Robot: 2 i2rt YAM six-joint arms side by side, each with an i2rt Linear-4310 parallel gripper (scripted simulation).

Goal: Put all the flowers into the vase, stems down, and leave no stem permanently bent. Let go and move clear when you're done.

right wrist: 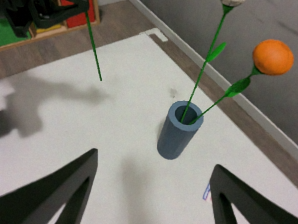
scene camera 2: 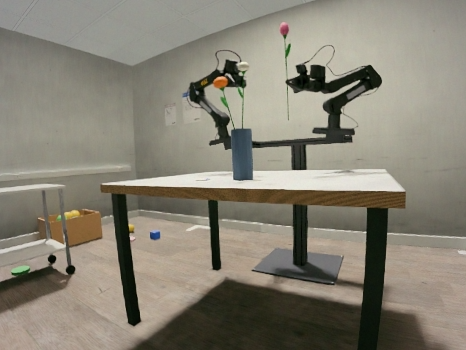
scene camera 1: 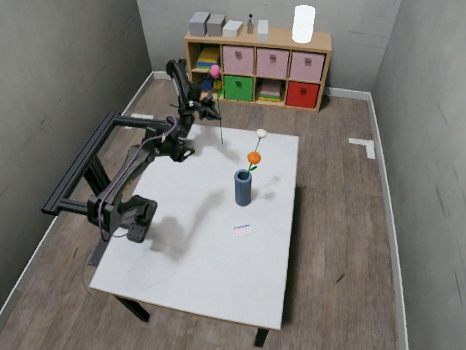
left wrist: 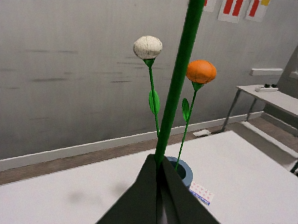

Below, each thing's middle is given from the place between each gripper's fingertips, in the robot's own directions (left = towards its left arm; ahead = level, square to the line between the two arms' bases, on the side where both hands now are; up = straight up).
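With the orange flower (right wrist: 268, 55) in sight, I find my right hand 27 cm short of it, 6 cm to the right of it and 10 cm above it. My left gripper is elsewhere: relative to the flower, it is 200 mm short of it, 220 mm to the left of it and 50 mm above it.
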